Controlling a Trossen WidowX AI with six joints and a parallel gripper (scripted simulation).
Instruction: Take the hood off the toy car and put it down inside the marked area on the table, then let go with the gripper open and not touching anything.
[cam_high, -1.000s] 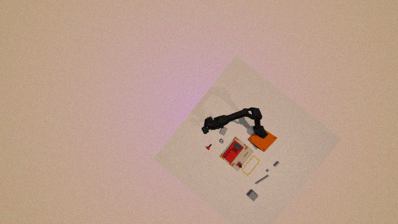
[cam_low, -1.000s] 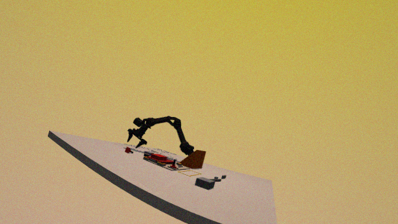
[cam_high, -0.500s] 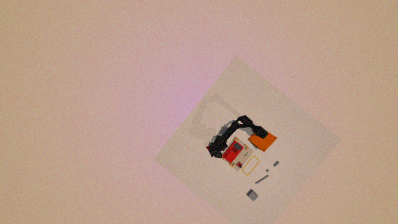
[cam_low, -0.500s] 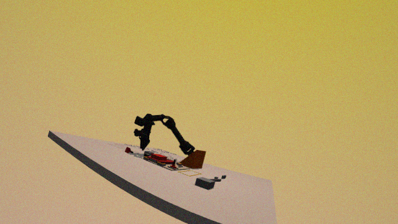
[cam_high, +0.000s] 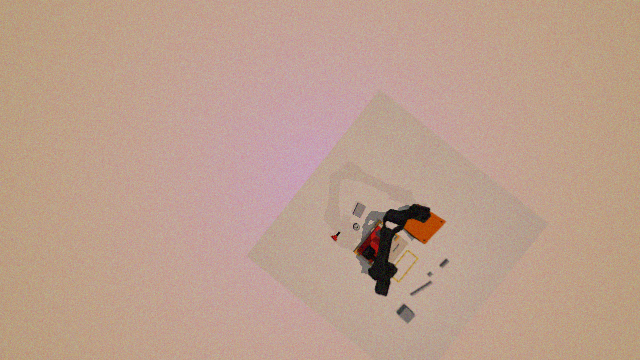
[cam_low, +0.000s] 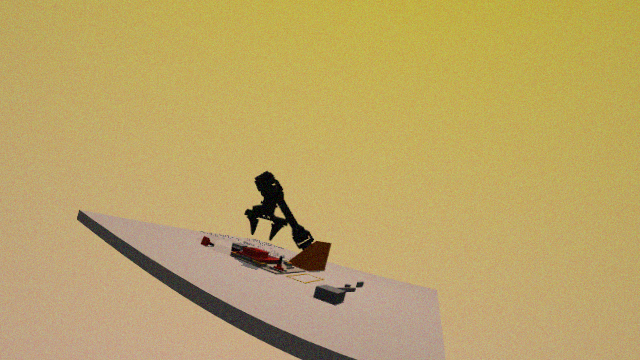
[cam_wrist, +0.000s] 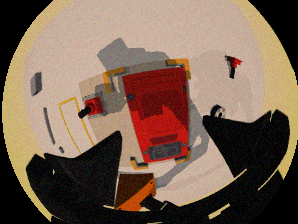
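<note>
Right now the red hood is 60 mm below my gripper tip and 10 mm to the right of it.
</note>
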